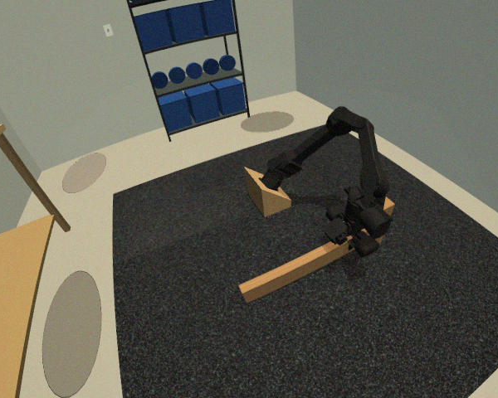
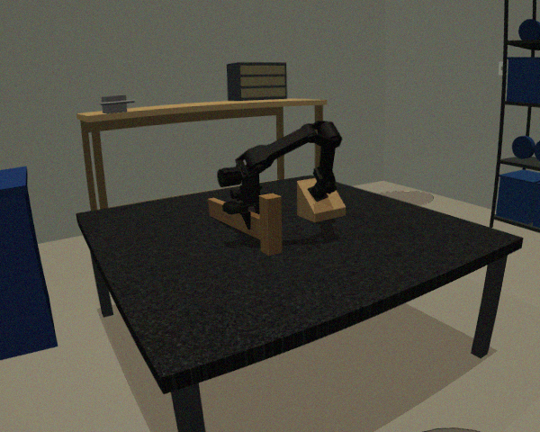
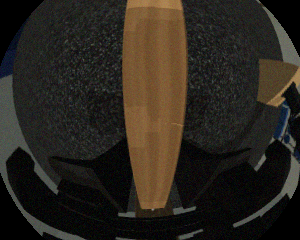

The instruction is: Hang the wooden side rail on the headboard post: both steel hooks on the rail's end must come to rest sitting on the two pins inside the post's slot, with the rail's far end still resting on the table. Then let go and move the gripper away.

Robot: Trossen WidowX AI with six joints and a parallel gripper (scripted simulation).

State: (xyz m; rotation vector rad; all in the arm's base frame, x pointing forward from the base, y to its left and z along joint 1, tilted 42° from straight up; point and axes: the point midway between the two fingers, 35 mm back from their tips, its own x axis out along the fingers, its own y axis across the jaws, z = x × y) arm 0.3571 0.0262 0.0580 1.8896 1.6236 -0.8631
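Now: gripper tip 2 cm short of the headboard post, 11 cm to the right of it and 4 cm below it.
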